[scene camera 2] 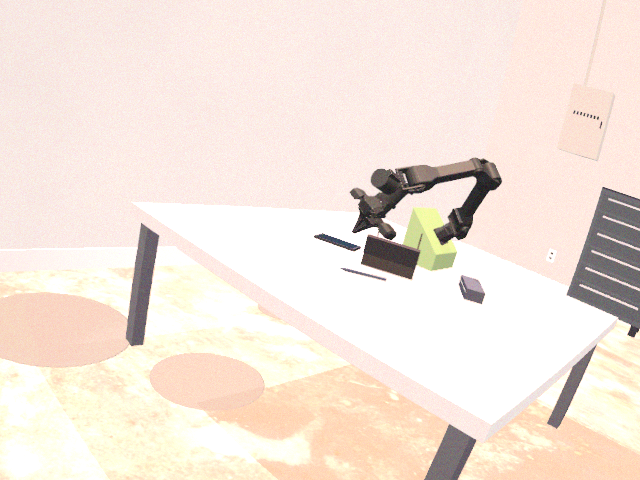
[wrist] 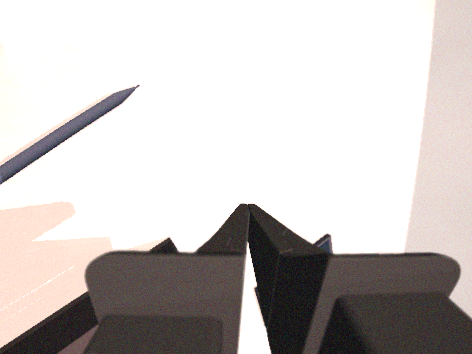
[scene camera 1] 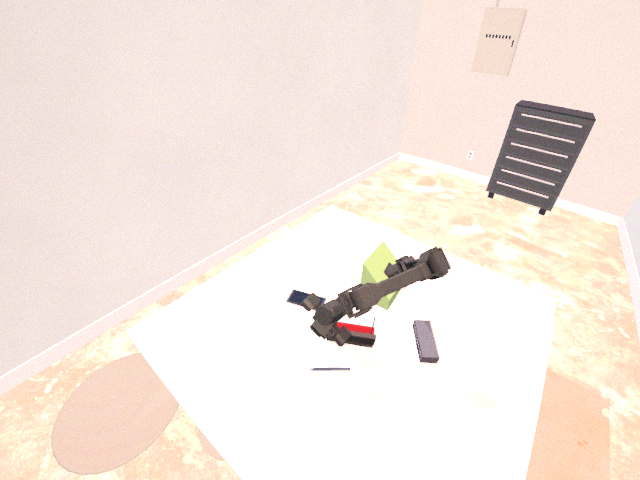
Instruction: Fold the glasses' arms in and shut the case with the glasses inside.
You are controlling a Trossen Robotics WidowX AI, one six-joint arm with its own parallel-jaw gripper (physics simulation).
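Frame: origin at the arm's base, x ahead, y left, z up, level; centimetres.
Where they show: gripper, fingertip midpoint: (scene camera 2: 353,232) (wrist: 246,211); arm's base, origin of the base link: (scene camera 2: 440,236) (scene camera 1: 390,272).
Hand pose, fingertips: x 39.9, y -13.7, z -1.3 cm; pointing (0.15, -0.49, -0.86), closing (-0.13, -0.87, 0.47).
Note:
Each offset is from my fingertips to the top centre of the thing. "spot": to the spot under its first point.
The glasses case @[spot: dx -12.2, dy +10.7, dz -6.2 cm] (scene camera 1: 355,328) (scene camera 2: 390,256) (wrist: 50,320) stands open on the table, its dark lid upright and its red lining showing in scene camera 1. One thin arm of the glasses (scene camera 1: 373,325) (scene camera 2: 420,241) sticks up at the case's right end. A short bit of the other arm shows above the lid's left end in scene camera 2. The lenses are hidden. My gripper (scene camera 2: 354,230) (wrist: 246,211) is shut and empty, its fingertips together, above the table at the case's left end. In the wrist view its fingers hide most of the case.
A dark blue phone @[dx -17.1, dy -13.7, dz -8.6 cm] (scene camera 1: 298,296) (scene camera 2: 336,241) (wrist: 326,244) lies left of the case. A pen @[dx +5.4, dy +9.4, dz -8.5 cm] (scene camera 1: 330,368) (scene camera 2: 363,274) (wrist: 65,130) lies on the lid side. A green block (scene camera 1: 379,258) (scene camera 2: 426,237) stands behind, by the arm's base. A dark grey box @[dx -20.9, dy +34.9, dz -5.9 cm] (scene camera 1: 425,341) (scene camera 2: 471,289) lies to the right.

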